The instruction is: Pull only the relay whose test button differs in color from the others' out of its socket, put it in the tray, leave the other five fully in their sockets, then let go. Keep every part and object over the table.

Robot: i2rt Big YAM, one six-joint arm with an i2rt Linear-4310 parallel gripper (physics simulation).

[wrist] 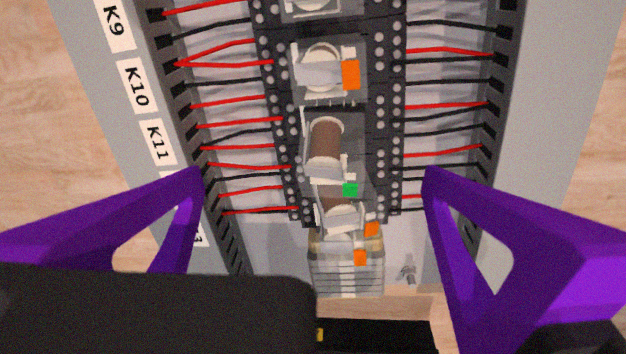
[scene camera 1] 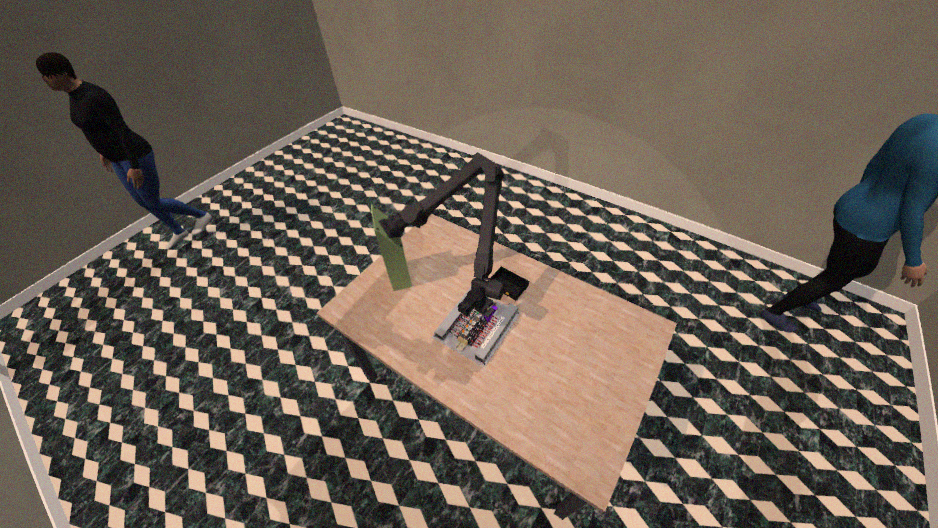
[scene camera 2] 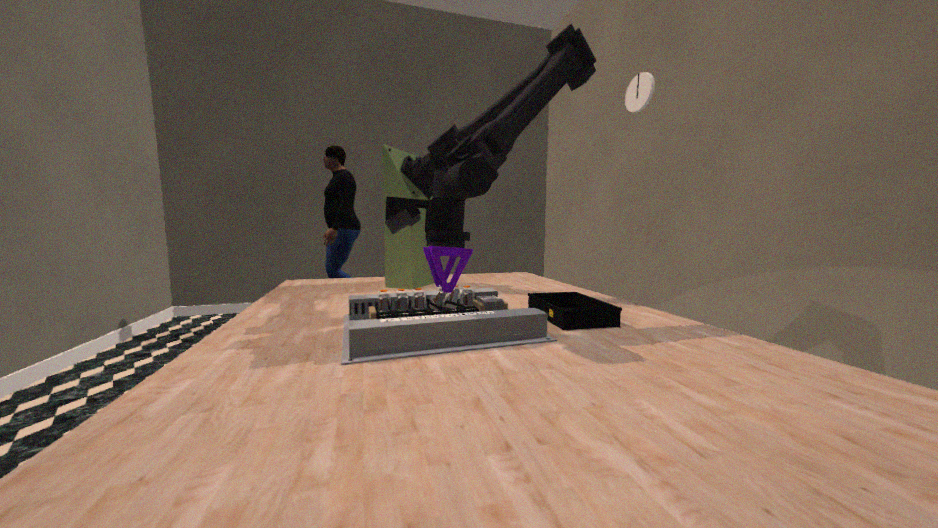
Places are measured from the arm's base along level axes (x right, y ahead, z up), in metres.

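Pixels of known places: gripper, fingertip midpoint: [wrist: 312, 177] [scene camera 1: 479, 315] [scene camera 2: 443, 289]; arm's base at its link origin: [scene camera 1: 390, 229] [scene camera 2: 416, 178].
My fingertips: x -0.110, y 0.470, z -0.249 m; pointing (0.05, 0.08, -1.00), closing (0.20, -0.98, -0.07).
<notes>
For each thing: its top centre in the pictures, then the offset to it from my fingertips.
- relay with the green test button, top centre: [wrist: 332, 173] [scene camera 2: 439, 285] dz +0.007, dx +0.008, dy -0.007 m
- further clear-cased relay at its top centre: [wrist: 344, 259] [scene camera 2: 468, 286] dz +0.000, dx -0.043, dy -0.025 m
- black tray at its top centre: [scene camera 2: 570, 299] [scene camera 1: 508, 280] dz -0.034, dx -0.246, dy -0.079 m
The relay with the green test button [wrist: 327, 150] is on the socket row in the wrist view. It looks tilted towards the relay below it; how deep its pins sit is hidden. An orange-button relay [wrist: 320, 70] is above it. Below it, another orange-button relay [wrist: 342, 219] looks skewed and close against it, with a further clear-cased relay [wrist: 340, 246] beyond. My gripper [wrist: 312, 177] [scene camera 2: 447, 287] [scene camera 1: 490, 312] is open and empty, its purple fingers wide on both sides of the green-button relay. The black tray [scene camera 1: 510, 280] [scene camera 2: 584, 318] [wrist: 380, 335] stands beside the panel.
The grey panel [scene camera 2: 452, 335] [wrist: 545, 100] carries wire ducts along both sides of the sockets, with red and black wires. A green upright board [scene camera 1: 392, 259] [scene camera 2: 403, 249] stands at the arm's base. Two people show beyond the table [scene camera 1: 577, 386] in scene camera 1.
</notes>
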